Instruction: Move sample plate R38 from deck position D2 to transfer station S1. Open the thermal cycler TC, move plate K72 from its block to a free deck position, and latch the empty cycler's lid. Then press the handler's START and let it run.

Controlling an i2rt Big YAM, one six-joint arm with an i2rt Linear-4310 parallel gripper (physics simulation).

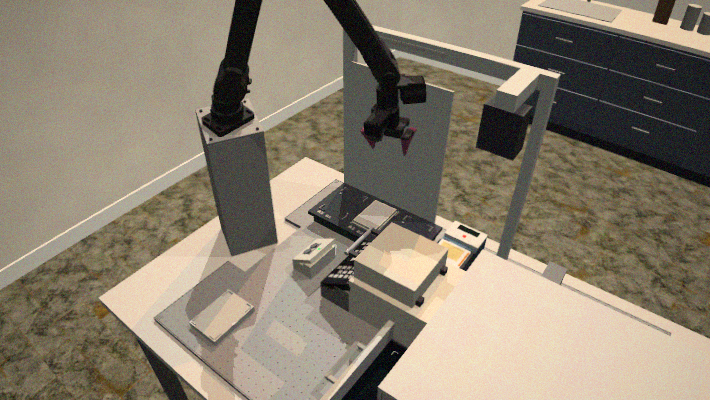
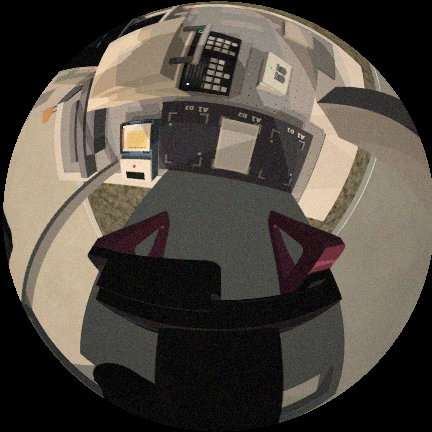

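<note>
My gripper is open and empty, high above the back of the deck. The dark deck has positions D1, D2 and D3. A pale plate lies flat on D2, the middle position; its label is unreadable. D1 and D3 hold no plate. The beige thermal cycler stands beside the deck with its lid down and its handle towards the keypad side. K72 does not show. A pale rectangular pad lies on the perforated board; I cannot tell whether it is S1.
A small control box shows a green light. A device with a red light stands beside the deck. A tall grey panel rises behind the deck, beside a gantry post. The arm's pedestal stands at left.
</note>
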